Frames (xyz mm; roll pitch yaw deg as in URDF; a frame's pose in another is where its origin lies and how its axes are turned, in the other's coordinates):
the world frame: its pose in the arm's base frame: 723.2 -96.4 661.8 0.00 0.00 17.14
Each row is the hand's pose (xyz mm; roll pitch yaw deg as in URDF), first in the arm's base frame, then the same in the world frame.
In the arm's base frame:
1: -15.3 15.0 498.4 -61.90 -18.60 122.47
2: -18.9 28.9 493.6 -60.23 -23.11 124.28
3: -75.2 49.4 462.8 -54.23 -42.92 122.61
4: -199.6 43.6 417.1 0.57 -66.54 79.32
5: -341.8 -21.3 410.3 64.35 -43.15 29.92
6: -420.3 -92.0 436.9 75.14 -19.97 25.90
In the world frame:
1: -672.9 324.1 -163.4 -61.90 -18.60 105.33
2: -672.2 338.4 -168.2 -60.23 -23.11 107.14
3: -720.0 374.6 -199.0 -54.23 -42.92 105.47
4: -840.6 405.7 -244.7 0.57 -66.54 62.18
5: -995.6 385.6 -251.5 64.35 -43.15 12.78
6: -1091.4 341.2 -224.9 75.14 -19.97 8.76

